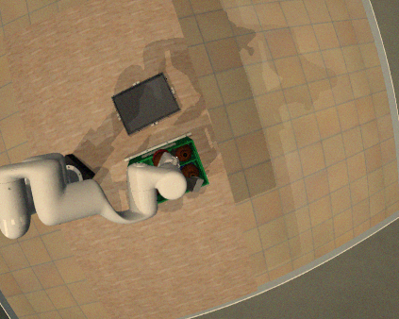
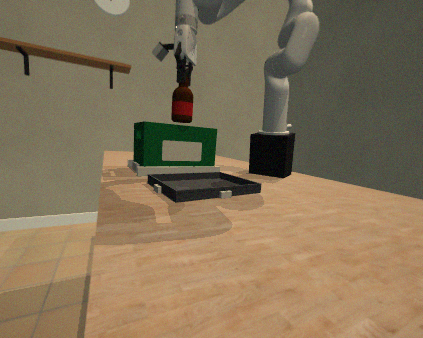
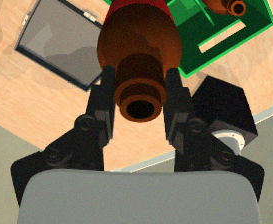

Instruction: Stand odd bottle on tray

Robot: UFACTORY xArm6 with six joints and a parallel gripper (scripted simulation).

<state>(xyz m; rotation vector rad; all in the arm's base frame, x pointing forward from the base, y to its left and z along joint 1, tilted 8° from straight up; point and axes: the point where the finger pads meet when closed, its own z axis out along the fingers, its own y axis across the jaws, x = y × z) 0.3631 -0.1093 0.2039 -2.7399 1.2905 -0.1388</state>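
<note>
Now: the brown bottle 7 cm below my hand. From my hand the other things lie so: tray (4 cm ahead, 22 cm to the left, 32 cm below); then green crate (1 cm behind, 7 cm to the right, 25 cm below).
</note>
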